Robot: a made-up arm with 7 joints. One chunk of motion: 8 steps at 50 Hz.
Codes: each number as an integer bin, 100 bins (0 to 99) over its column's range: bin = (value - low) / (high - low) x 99, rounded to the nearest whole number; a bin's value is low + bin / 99 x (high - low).
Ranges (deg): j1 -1..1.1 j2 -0.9..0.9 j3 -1.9..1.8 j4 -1.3..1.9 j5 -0.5..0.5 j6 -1.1..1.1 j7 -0.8..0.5
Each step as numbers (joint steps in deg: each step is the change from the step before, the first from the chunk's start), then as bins.
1 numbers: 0.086 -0.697 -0.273 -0.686 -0.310 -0.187 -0.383
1 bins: 51 11 44 19 19 41 32
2 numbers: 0.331 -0.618 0.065 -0.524 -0.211 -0.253 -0.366
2 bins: 63 16 53 24 29 38 33
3 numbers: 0.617 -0.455 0.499 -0.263 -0.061 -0.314 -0.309
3 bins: 76 24 64 32 43 35 37
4 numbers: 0.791 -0.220 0.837 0.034 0.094 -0.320 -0.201
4 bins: 84 37 73 41 59 35 46
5 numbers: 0.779 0.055 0.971 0.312 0.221 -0.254 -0.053
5 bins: 84 53 77 50 71 38 57
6 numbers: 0.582 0.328 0.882 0.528 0.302 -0.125 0.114
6 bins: 75 68 74 57 79 44 70
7 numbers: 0.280 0.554 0.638 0.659 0.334 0.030 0.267
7 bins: 60 80 68 61 83 51 81
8 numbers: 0.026 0.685 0.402 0.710 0.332 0.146 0.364
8 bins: 48 87 62 62 82 56 89
